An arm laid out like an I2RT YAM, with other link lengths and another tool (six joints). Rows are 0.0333 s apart.
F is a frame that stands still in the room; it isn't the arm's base.
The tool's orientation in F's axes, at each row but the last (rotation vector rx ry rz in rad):
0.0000, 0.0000, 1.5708
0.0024, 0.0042, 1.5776
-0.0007, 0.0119, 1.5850
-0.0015, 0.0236, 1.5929
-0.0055, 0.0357, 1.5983
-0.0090, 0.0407, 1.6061
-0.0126, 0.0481, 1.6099
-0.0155, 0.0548, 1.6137
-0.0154, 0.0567, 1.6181
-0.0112, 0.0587, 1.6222
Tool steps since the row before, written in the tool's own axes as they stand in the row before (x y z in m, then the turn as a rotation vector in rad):
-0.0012, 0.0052, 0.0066, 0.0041, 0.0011, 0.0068
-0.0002, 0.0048, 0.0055, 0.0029, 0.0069, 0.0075
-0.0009, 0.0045, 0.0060, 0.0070, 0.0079, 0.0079
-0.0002, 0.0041, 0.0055, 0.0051, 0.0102, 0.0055
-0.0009, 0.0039, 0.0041, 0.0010, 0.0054, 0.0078
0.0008, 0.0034, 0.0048, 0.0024, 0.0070, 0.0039
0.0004, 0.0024, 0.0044, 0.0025, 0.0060, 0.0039
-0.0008, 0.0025, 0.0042, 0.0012, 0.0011, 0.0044
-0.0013, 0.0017, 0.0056, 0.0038, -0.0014, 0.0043
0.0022, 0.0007, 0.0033, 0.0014, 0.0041, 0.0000
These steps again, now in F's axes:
-0.0052, -0.0012, 0.0066, -0.0011, 0.0041, 0.0068
-0.0048, -0.0002, 0.0055, -0.0069, 0.0029, 0.0075
-0.0044, -0.0009, 0.0060, -0.0079, 0.0070, 0.0079
-0.0040, -0.0002, 0.0056, -0.0102, 0.0050, 0.0056
-0.0038, -0.0009, 0.0042, -0.0053, 0.0011, 0.0079
-0.0033, 0.0008, 0.0048, -0.0070, 0.0023, 0.0040
-0.0023, 0.0005, 0.0044, -0.0060, 0.0024, 0.0039
-0.0024, -0.0007, 0.0043, -0.0010, 0.0013, 0.0044
-0.0015, -0.0011, 0.0057, 0.0013, 0.0041, 0.0041
-0.0007, 0.0023, 0.0032, -0.0042, 0.0012, 0.0001

